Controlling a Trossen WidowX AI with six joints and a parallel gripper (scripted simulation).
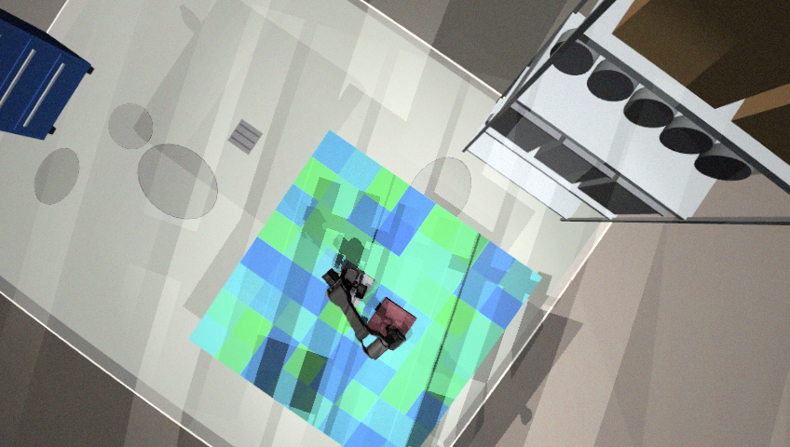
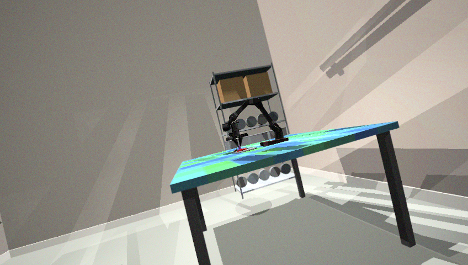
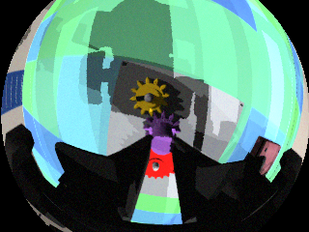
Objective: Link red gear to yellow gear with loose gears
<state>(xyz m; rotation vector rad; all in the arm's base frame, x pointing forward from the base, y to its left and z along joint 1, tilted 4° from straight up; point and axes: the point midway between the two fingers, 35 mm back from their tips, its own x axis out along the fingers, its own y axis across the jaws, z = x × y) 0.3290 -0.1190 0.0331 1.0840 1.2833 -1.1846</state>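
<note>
Right now my gripper tip is 1 cm above the purple gear. The rest, counted from my gripper tip: red gear: 5 cm to the left, 2 cm below.
</note>
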